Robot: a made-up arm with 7 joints.
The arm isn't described. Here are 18 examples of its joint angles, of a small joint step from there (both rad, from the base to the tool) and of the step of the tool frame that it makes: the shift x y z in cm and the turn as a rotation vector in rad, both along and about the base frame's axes.
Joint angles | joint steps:
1: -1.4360 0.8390 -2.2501 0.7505 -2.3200 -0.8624 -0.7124 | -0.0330 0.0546 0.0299 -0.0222 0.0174 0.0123 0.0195
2: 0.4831 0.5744 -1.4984 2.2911 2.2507 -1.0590 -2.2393 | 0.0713 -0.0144 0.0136 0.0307 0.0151 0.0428 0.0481
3: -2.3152 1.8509 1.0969 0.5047 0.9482 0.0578 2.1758 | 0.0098 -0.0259 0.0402 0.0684 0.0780 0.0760 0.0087
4: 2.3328 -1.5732 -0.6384 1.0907 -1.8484 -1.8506 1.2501 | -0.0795 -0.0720 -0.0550 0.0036 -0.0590 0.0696 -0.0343
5: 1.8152 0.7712 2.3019 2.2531 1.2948 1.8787 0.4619 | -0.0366 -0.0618 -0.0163 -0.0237 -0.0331 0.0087 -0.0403
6: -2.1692 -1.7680 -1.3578 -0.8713 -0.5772 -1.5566 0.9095 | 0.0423 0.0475 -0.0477 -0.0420 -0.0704 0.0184 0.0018
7: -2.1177 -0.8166 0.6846 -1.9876 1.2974 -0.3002 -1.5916 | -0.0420 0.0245 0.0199 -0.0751 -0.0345 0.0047 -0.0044
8: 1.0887 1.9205 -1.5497 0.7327 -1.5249 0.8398 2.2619 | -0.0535 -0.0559 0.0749 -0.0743 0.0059 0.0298 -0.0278
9: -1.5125 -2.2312 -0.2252 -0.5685 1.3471 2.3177 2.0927 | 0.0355 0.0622 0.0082 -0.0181 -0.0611 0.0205 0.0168
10: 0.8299 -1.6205 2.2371 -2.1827 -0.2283 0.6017 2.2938 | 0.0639 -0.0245 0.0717 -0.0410 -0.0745 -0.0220 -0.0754
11: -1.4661 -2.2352 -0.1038 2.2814 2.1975 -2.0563 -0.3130 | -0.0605 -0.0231 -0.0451 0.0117 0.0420 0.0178 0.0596
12: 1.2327 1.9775 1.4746 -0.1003 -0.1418 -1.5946 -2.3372 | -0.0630 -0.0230 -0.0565 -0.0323 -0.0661 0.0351 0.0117
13: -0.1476 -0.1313 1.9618 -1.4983 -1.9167 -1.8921 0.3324 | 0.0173 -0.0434 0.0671 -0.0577 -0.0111 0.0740 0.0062
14: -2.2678 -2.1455 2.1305 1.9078 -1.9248 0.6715 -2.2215 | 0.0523 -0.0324 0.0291 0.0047 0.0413 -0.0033 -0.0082
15: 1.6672 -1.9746 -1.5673 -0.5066 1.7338 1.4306 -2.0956 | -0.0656 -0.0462 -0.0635 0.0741 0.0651 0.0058 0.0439
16: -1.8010 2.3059 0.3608 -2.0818 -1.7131 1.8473 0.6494 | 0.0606 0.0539 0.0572 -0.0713 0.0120 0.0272 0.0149
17: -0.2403 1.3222 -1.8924 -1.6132 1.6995 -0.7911 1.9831 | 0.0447 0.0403 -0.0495 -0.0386 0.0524 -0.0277 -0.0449
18: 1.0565 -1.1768 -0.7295 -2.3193 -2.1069 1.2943 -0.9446 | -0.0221 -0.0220 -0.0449 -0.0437 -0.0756 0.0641 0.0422
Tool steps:
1: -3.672 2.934 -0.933 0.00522 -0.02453 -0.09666
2: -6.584 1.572 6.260 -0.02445 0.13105 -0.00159
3: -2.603 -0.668 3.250 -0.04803 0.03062 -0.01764
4: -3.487 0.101 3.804 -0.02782 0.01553 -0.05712
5: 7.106 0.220 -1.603 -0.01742 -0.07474 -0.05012
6: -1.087 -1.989 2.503 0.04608 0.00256 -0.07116
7: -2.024 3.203 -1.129 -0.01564 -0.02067 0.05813
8: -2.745 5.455 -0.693 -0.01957 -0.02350 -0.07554
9: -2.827 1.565 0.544 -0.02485 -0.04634 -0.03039
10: 1.658 -0.494 -10.448 0.02384 0.15762 0.05593
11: 6.520 -0.103 -2.395 -0.00233 -0.12415 0.00306
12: -2.527 -0.264 3.407 0.00871 -0.09085 0.00504
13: 1.730 -1.502 7.018 0.05149 0.05897 0.02262
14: 0.866 -4.419 7.802 -0.07964 0.04945 0.03016
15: -4.465 -6.775 2.252 -0.04953 0.02865 -0.05904
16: 0.599 -1.411 -3.917 0.03266 0.01108 -0.00618
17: -1.225 1.414 -6.062 -0.03799 0.04081 0.06921
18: 7.030 -8.067 5.433 -0.12355 -0.11404 -0.05088
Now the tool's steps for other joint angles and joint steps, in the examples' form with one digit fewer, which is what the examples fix.
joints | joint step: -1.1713 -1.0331 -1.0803 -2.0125 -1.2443 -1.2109 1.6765 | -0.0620 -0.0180 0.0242 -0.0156 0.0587 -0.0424 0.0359
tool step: -6.92 1.24 -1.64 0.0125 -0.0406 0.1298
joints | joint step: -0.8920 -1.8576 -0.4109 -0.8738 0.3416 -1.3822 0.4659 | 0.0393 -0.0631 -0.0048 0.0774 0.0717 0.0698 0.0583
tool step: -4.44 0.09 -3.31 0.0311 0.1995 0.0546
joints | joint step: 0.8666 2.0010 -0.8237 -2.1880 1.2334 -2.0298 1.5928 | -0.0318 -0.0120 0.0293 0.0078 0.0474 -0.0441 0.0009
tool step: 2.32 -0.14 1.81 -0.0020 -0.1131 -0.0178
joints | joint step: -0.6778 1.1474 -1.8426 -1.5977 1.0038 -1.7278 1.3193 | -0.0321 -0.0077 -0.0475 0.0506 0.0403 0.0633 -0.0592
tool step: -2.33 -0.40 5.12 -0.0109 -0.0408 -0.0024
